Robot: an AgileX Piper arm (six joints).
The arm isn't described. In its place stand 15 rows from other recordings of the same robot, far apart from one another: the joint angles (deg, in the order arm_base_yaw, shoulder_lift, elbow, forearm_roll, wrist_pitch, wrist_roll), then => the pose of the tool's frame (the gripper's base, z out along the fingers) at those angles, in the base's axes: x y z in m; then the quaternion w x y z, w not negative.
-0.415, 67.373, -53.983, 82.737, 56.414, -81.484 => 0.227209 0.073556 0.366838 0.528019 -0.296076 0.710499 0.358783
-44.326, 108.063, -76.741, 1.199, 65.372, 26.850 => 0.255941 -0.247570 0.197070 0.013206 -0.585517 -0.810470 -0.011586
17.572, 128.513, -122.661, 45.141, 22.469, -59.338 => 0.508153 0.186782 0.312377 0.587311 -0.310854 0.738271 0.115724
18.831, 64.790, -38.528, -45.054, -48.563, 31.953 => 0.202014 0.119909 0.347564 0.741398 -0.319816 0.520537 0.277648
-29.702, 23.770, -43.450, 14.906, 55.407, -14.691 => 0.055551 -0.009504 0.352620 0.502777 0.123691 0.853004 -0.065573
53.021, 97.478, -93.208, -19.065, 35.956, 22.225 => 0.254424 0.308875 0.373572 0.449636 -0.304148 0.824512 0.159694
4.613, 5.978, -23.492, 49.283, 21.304, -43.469 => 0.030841 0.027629 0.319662 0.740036 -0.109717 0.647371 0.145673
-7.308, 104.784, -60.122, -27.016, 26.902, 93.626 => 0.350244 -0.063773 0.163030 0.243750 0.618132 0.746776 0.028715
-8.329, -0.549, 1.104, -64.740, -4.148, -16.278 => 0.056081 -0.002194 0.210074 0.544694 -0.414875 0.523330 -0.507261
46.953, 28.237, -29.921, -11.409, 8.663, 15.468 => 0.074937 0.076256 0.338756 0.632227 -0.252185 0.672475 0.290635
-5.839, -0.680, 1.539, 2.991, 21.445, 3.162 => 0.052450 -0.003619 0.171253 0.592815 0.077048 0.801602 0.008237
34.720, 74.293, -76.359, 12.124, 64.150, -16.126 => 0.200694 0.159997 0.383376 0.261166 -0.393842 0.868723 0.148329
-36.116, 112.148, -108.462, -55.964, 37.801, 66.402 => 0.348406 -0.311427 0.368153 0.494419 0.488908 0.650707 -0.305122
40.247, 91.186, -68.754, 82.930, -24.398, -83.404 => 0.307061 0.211045 0.329965 0.621126 -0.152439 0.767429 0.044917
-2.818, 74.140, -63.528, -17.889, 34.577, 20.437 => 0.280304 -0.029680 0.346304 0.431579 0.103249 0.893513 -0.068651
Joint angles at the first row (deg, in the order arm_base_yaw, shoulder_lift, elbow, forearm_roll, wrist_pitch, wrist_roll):
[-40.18, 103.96, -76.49, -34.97, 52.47, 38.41]
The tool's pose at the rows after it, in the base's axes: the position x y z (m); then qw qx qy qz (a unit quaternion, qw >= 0):
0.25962 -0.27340 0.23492 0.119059 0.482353 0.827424 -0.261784
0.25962 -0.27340 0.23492 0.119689 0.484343 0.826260 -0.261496
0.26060 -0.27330 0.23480 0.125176 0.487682 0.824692 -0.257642
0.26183 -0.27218 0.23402 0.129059 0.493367 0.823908 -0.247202
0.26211 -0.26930 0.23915 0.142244 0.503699 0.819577 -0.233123
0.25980 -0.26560 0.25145 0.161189 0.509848 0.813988 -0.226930
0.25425 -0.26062 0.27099 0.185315 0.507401 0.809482 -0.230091
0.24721 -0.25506 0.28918 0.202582 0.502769 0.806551 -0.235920
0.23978 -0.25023 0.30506 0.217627 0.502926 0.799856 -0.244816
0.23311 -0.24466 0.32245 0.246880 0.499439 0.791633 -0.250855
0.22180 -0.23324 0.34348 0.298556 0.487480 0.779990 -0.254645
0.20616 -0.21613 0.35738 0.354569 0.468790 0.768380 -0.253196
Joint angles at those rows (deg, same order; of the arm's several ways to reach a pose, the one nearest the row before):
[-40.18, 104.18, -76.49, -34.97, 52.47, 38.41]
[-40.18, 104.18, -76.49, -34.97, 52.47, 38.68]
[-40.18, 104.18, -76.49, -34.58, 51.93, 39.07]
[-40.18, 104.18, -76.49, -33.20, 51.53, 39.05]
[-40.18, 103.23, -76.49, -31.18, 51.03, 39.20]
[-40.18, 101.25, -76.48, -30.03, 50.79, 39.20]
[-40.18, 98.17, -76.49, -29.82, 50.79, 38.48]
[-40.18, 95.21, -76.49, -29.82, 51.38, 37.41]
[-40.18, 92.61, -76.49, -30.52, 52.09, 37.42]
[-40.18, 89.70, -76.34, -30.99, 51.22, 37.42]
[-40.18, 84.77, -74.47, -31.36, 47.81, 37.42]
[-40.18, 78.51, -69.96, -31.50, 42.47, 37.54]

